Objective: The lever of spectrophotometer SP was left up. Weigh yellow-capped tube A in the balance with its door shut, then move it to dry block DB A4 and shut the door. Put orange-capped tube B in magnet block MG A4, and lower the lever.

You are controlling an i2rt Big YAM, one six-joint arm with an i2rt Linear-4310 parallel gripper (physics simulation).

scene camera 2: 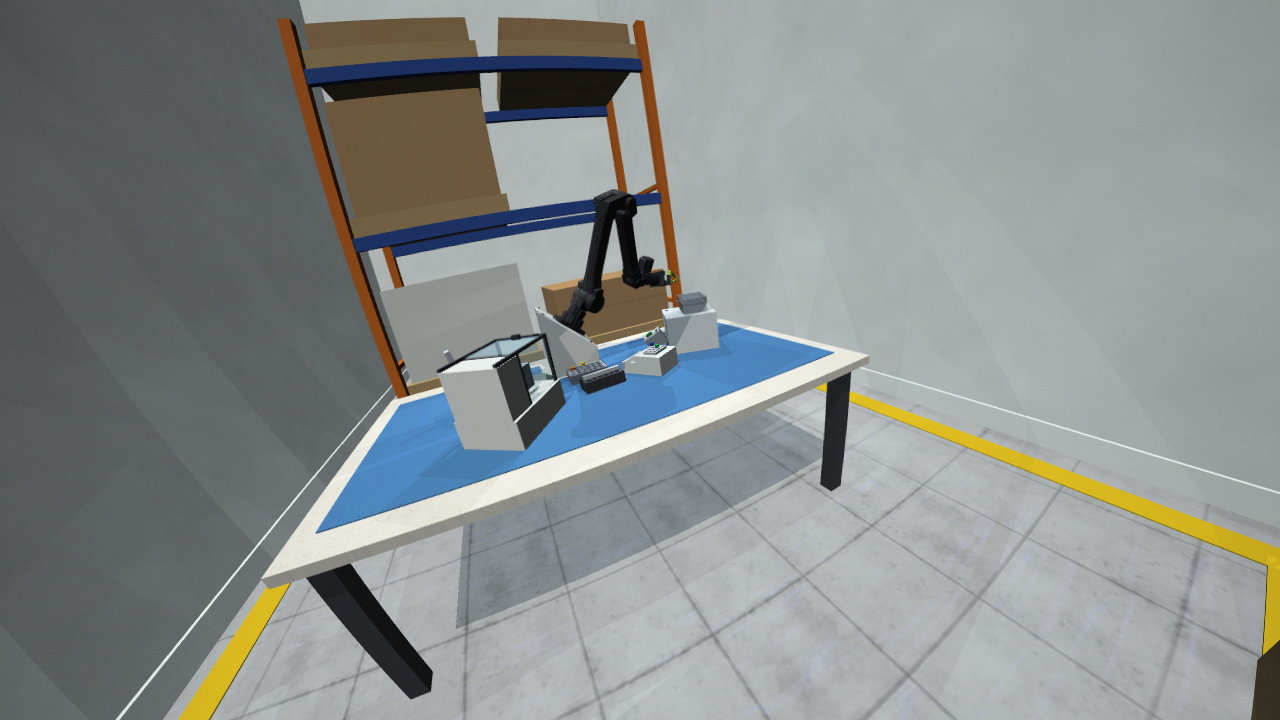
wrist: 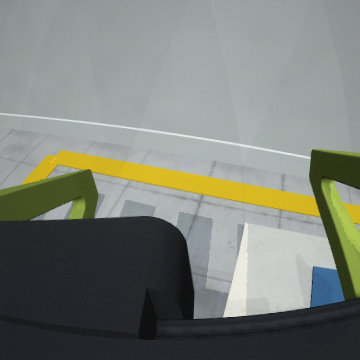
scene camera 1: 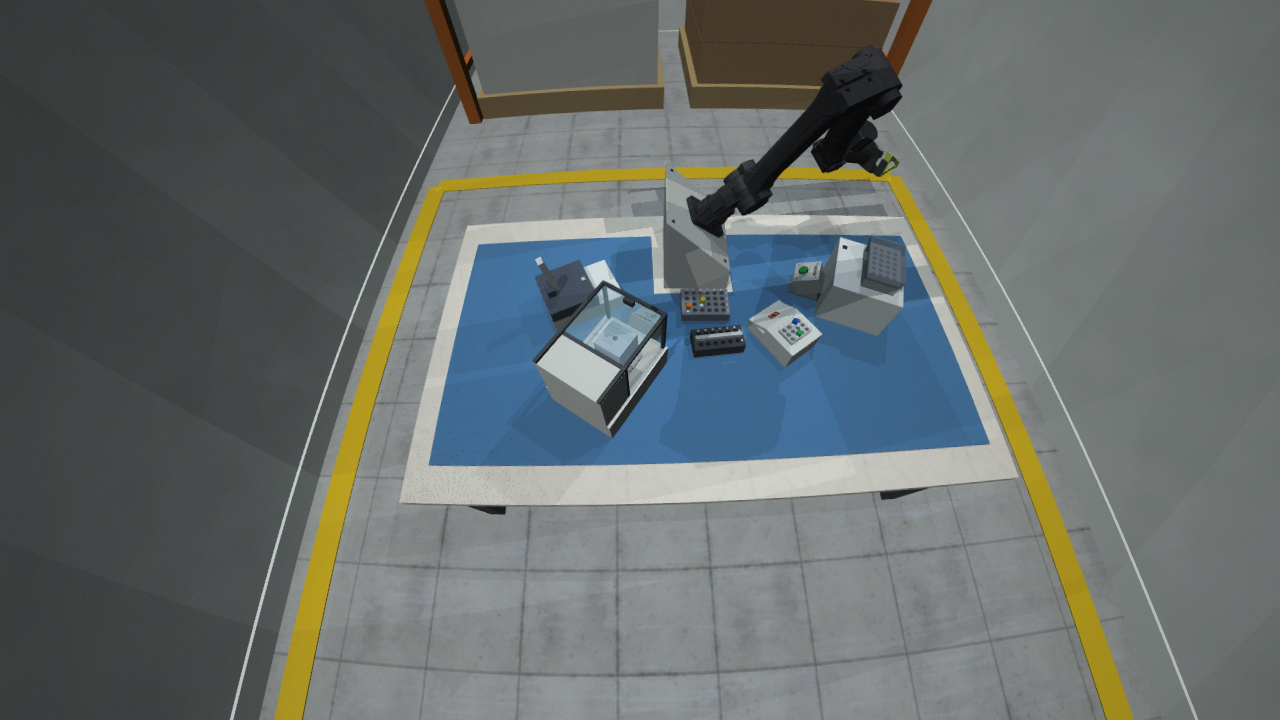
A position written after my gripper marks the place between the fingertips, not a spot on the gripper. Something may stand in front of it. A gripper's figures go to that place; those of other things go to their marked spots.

My gripper (scene camera 1: 887, 156) is 1.44 m from the lens. A dark lever device (scene camera 1: 564, 289): 1.06 m from the lens.
